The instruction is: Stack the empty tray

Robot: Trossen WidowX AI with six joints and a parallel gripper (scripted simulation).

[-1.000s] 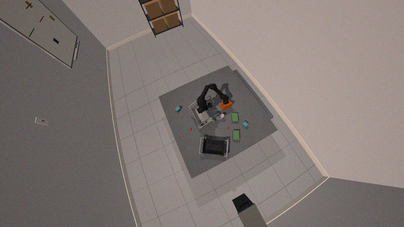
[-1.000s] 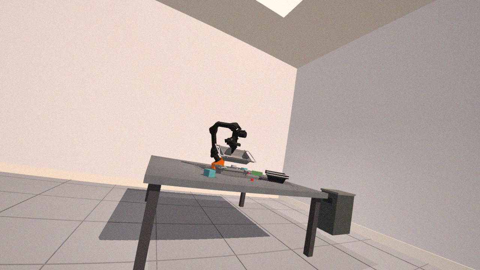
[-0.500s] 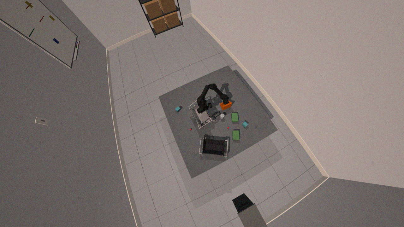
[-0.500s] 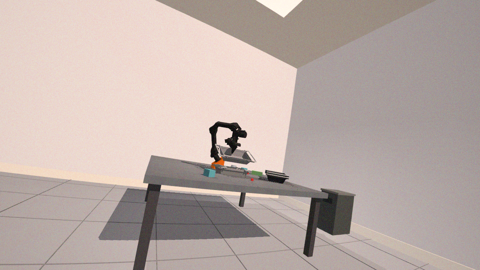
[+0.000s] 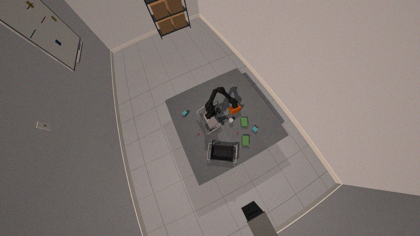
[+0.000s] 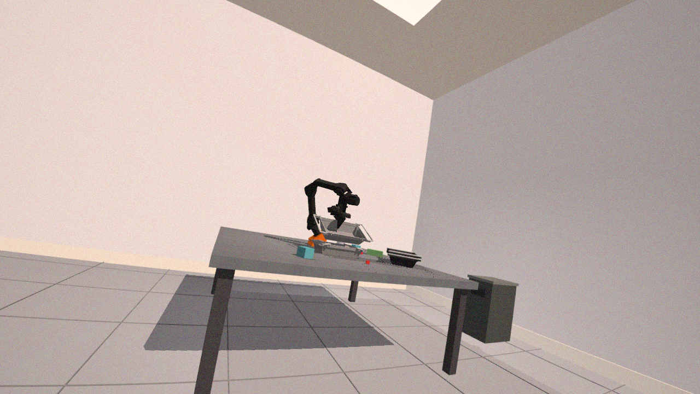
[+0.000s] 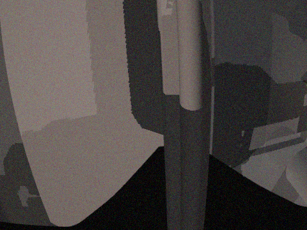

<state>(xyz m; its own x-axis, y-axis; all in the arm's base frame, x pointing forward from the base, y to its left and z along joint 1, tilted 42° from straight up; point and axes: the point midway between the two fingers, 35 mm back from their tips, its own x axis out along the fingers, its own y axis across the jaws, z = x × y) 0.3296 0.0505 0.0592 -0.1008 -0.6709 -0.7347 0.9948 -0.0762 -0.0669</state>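
My gripper tip is 7 cm short of the grey tray.
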